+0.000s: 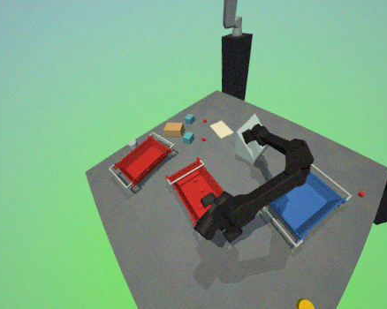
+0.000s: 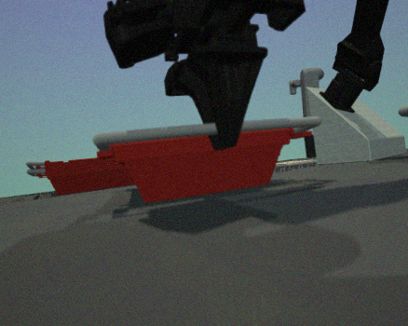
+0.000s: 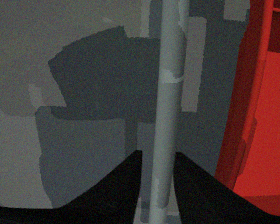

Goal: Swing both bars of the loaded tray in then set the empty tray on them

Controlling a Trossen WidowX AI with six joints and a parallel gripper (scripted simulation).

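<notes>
The blue tray lies 340 mm behind my gripper tip and 180 mm to the left of it. The rest, counted from my gripper tip: grey cylinder: 120 mm ahead, 710 mm to the right, 10 mm below; then cream sheet: 430 mm behind, 440 mm to the right, 40 mm below; then orange box: 170 mm behind, 650 mm to the right, 10 mm below.
</notes>
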